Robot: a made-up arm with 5 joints.
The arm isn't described. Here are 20 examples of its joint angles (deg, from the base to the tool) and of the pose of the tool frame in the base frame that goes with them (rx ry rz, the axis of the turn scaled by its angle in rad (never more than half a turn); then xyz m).
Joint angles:
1: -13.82 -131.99 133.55 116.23 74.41
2: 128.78 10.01 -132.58 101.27 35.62
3: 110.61 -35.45 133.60 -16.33 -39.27
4: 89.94 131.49 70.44 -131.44 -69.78
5: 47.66 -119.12 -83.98 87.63 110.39
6: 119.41 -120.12 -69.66 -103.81 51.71
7: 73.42 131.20 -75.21 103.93 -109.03
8: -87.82 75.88 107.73 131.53 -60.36
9: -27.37 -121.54 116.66 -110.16 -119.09
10: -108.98 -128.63 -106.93 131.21 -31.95
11: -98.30 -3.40 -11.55 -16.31 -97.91
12: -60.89 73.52 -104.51 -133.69 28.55
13: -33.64 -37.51 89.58 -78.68 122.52
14: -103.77 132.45 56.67 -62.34 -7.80
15: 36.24 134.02 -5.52 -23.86 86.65
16: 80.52 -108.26 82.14 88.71 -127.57
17: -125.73 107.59 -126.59 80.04 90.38
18: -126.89 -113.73 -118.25 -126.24 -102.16
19: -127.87 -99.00 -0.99 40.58 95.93
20: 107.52 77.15 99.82 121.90 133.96
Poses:
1: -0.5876 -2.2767 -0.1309 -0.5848 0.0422 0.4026
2: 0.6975 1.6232 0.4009 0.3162 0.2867 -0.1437
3: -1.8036 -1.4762 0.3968 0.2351 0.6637 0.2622
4: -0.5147 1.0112 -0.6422 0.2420 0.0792 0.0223
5: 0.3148 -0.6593 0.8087 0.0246 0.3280 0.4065
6: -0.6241 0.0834 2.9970 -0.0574 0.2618 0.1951
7: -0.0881 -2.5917 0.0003 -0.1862 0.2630 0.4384
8: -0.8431 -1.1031 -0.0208 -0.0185 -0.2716 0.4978
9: 1.6645 -0.2575 1.3728 -0.2558 0.0878 0.4910
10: 2.6991 -0.4368 0.1003 0.3721 -0.3473 0.2591
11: 1.3143 -0.9470 1.1501 0.0629 -0.2342 0.5359
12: -0.7585 -2.5426 1.0395 -0.5782 -0.0579 0.1840
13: -1.2338 0.6592 1.6445 -0.3243 -0.0257 0.0018
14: 2.3381 1.2359 -0.8906 0.0402 -0.1750 -0.0679
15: 1.8263 -0.1812 1.6433 -0.0605 0.3622 0.3878
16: 0.9181 -0.0190 -2.9697 -0.1856 0.4263 0.0056
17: 1.2080 0.9165 -1.5518 -0.0769 -0.4240 0.0072
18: 0.8730 -1.9375 -0.5935 0.0686 -0.5476 0.4170
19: -1.1234 -0.9844 -0.2308 0.1631 -0.2449 0.4329
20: -2.1638 0.3352 1.0398 0.4253 0.3638 0.0477
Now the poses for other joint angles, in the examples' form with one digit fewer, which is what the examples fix.
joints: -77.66 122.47 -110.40 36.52 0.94
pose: -0.569 -1.012 -2.517 -0.525 -0.207 0.407
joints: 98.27 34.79 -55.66 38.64 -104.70
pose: -0.499 -1.031 -1.129 0.142 0.028 0.443
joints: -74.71 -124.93 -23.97 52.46 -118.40
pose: 1.354 0.816 -1.846 -0.281 -0.221 -0.097
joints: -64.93 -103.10 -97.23 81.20 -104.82
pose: -1.875 0.324 1.838 -0.080 -0.138 -0.081
